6 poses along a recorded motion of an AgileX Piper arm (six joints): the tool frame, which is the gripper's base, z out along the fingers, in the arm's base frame.
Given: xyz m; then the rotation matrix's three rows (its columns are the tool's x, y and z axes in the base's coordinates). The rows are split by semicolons.
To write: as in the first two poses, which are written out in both.
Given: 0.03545, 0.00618, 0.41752; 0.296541, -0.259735, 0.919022; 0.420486, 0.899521, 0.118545; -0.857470, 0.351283, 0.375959
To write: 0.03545, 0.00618, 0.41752, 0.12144, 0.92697, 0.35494, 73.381
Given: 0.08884, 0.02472, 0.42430; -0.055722, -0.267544, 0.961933; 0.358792, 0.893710, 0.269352; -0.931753, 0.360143, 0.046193
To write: 0.08884, 0.02472, 0.42430, 0.04547, 0.94843, 0.31369, 93.320
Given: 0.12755, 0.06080, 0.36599; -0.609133, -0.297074, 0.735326; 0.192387, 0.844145, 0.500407; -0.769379, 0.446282, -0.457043
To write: 0.12755, 0.06080, 0.36599, -0.03419, 0.95040, 0.30915, 127.663
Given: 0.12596, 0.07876, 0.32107; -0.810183, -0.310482, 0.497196; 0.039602, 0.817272, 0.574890; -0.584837, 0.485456, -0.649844
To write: 0.12596, 0.07876, 0.32107, -0.07840, 0.94851, 0.30688, 145.223
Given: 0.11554, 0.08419, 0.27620; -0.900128, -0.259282, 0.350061; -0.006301, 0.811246, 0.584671; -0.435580, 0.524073, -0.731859
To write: 0.11554, 0.08419, 0.27620, -0.07322, 0.94931, 0.30569, 155.557
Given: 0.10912, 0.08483, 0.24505; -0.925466, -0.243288, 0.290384; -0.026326, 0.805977, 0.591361; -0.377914, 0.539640, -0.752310
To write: 0.10912, 0.08483, 0.24505, -0.07341, 0.94857, 0.30795, 159.374
